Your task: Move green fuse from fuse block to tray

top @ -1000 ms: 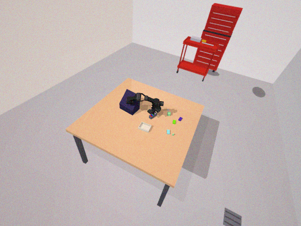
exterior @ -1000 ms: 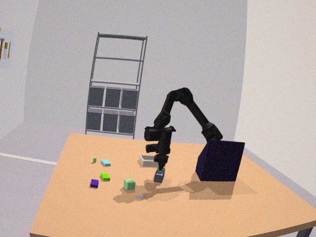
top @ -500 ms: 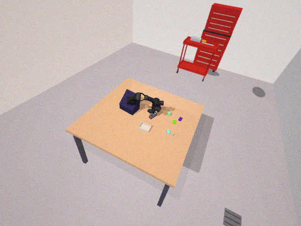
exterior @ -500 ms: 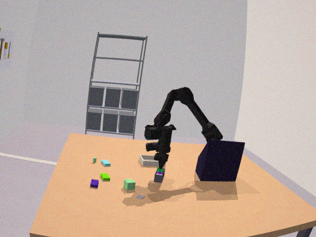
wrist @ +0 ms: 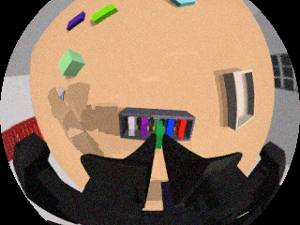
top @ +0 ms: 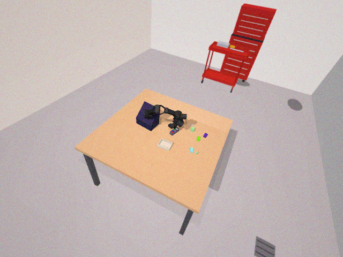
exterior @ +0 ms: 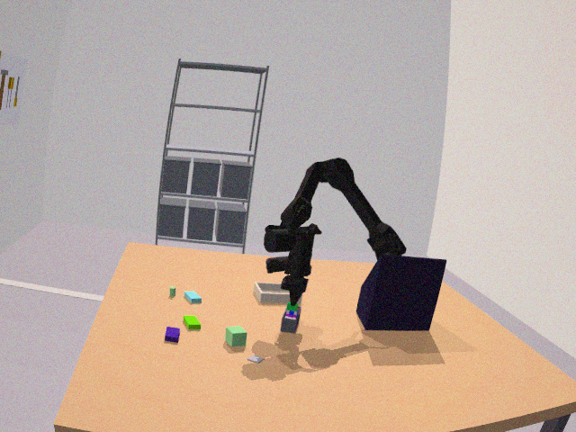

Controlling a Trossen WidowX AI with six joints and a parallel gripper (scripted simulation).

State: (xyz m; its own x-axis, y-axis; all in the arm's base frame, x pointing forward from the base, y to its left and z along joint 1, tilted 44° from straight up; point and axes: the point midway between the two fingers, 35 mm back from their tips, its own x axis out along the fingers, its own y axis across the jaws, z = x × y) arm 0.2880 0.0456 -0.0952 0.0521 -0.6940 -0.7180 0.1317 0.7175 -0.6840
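The white tray lies 22 cm to the right of my gripper tip, 6 cm below it and 4 cm ahead of it. Round my gripper tip: green fuse (1 cm below); then green cube (17 cm to the left, 14 cm ahead, 4 cm below); then small grey plate (25 cm to the left, 8 cm ahead, 6 cm below).
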